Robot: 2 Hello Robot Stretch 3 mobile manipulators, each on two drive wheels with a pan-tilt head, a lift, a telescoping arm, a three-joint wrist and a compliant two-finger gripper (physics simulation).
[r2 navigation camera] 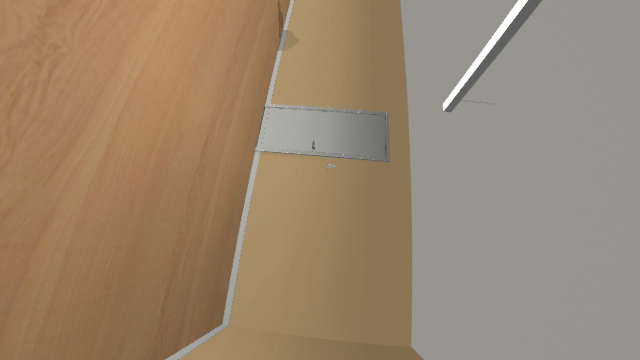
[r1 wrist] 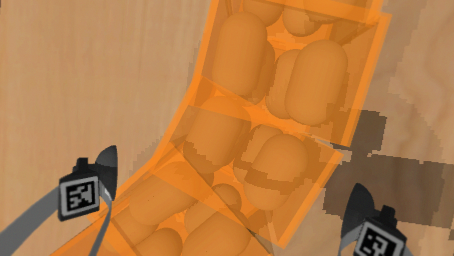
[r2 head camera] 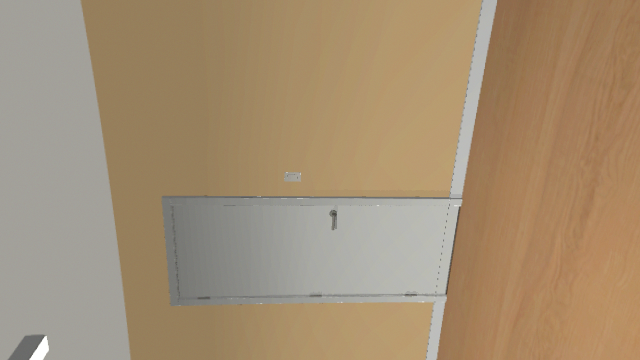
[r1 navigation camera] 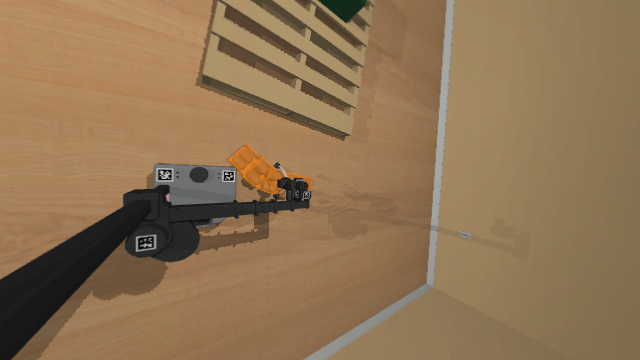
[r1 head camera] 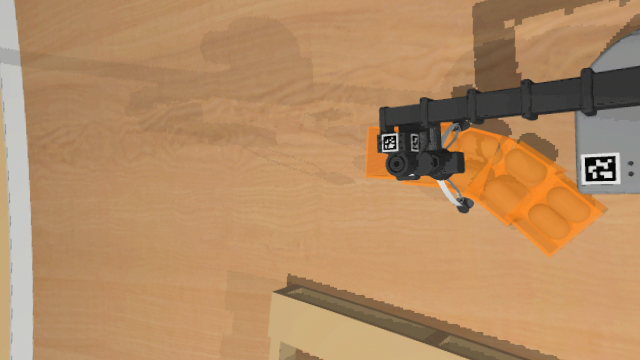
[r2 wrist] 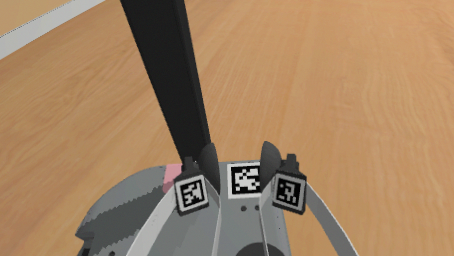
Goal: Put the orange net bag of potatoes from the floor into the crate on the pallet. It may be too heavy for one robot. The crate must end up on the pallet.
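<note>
The orange net bag (r1 head camera: 525,167) (r1 navigation camera: 245,160) (r1 wrist: 240,55) of potatoes lies bent on the floor beside the base of r1. The r1 gripper (r1 head camera: 464,165) (r1 navigation camera: 277,180) (r1 wrist: 232,192) is open above the bag, its fingers wide apart near opposite sides of it; the height between them is hard to tell. Part of a dark green crate (r1 navigation camera: 347,7) shows on the wooden pallet (r1 head camera: 300,320) (r1 navigation camera: 240,77), at the top of the r1 navigation view. The r2 gripper (r2 wrist: 241,162) is open with a moderate gap, above its own base; the bag, crate and pallet do not show in the r2 views.
The r1 base (r1 head camera: 600,135) (r1 navigation camera: 195,190) stands close to one end of the bag. Room walls (r1 navigation camera: 525,125) border the floor past the arm's end. The r2 head and navigation cameras face a wall with a grey door (r2 head camera: 300,250) (r2 navigation camera: 325,131).
</note>
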